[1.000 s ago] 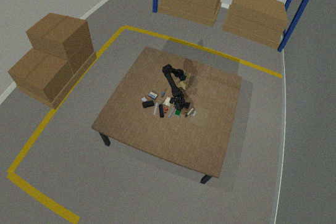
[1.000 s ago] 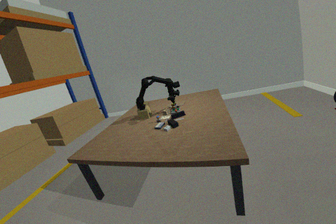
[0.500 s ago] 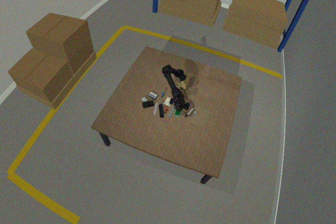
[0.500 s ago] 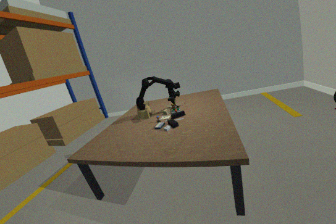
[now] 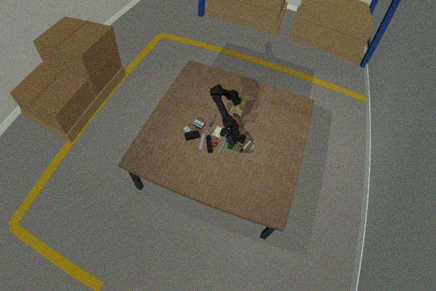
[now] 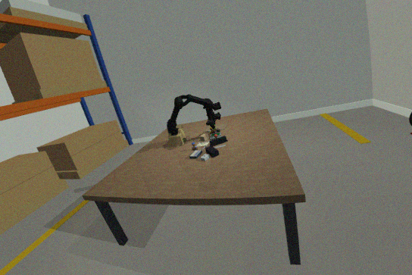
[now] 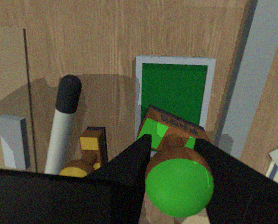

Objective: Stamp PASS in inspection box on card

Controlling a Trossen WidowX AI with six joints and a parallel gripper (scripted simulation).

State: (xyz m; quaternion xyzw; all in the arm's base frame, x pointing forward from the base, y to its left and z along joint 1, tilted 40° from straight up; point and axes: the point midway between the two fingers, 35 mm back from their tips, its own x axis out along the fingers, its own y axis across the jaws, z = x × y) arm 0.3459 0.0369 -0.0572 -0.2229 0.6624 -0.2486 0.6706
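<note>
My gripper tip is now 7 cm above the green ink pad. Round my gripper tip: green stamp: right at my gripper tip; then grey bar: 6 cm to the right, 6 cm below, 2 cm ahead; then yellow-knobbed stamp: 7 cm to the left, 5 cm below, 5 cm behind.
</note>
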